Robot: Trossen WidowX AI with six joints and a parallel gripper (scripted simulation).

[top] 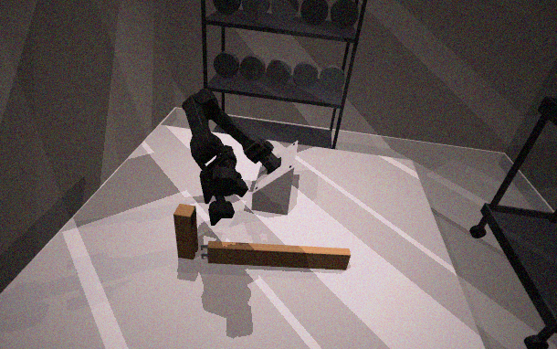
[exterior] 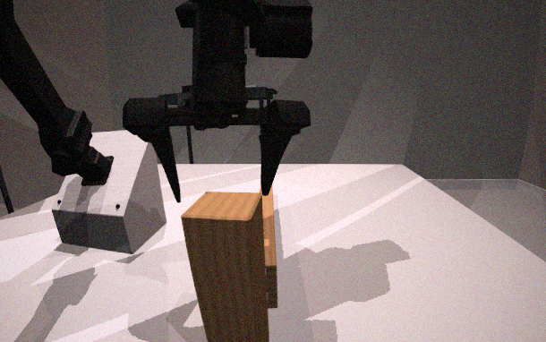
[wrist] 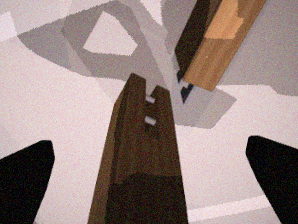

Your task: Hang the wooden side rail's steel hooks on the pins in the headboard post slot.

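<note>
Now: gripper tip 20 mm short of the headboard post, 60 mm to the left of it and 80 mm above it.
</note>
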